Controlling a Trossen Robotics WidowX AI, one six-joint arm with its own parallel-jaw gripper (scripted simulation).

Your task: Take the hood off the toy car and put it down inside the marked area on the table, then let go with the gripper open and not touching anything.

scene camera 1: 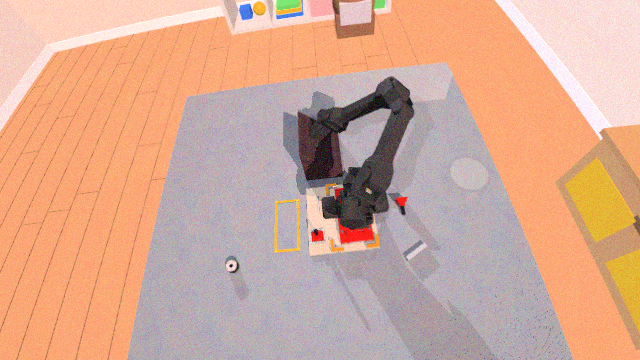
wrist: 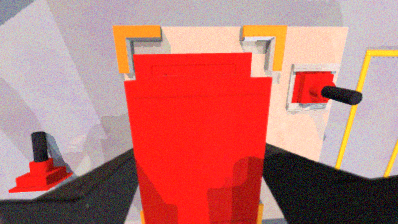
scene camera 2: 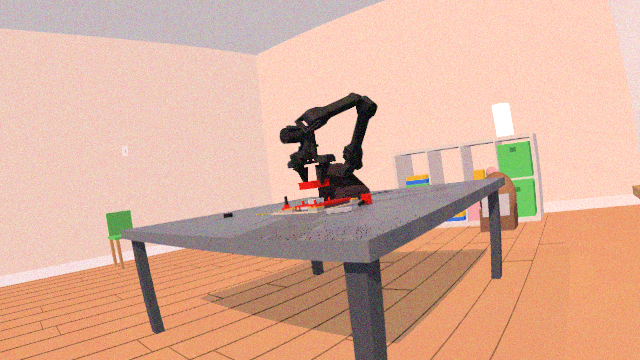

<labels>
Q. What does my gripper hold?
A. A hood.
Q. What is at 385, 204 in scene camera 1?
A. My gripper.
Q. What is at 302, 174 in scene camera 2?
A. My gripper.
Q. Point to a toy car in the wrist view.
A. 146, 65
</labels>
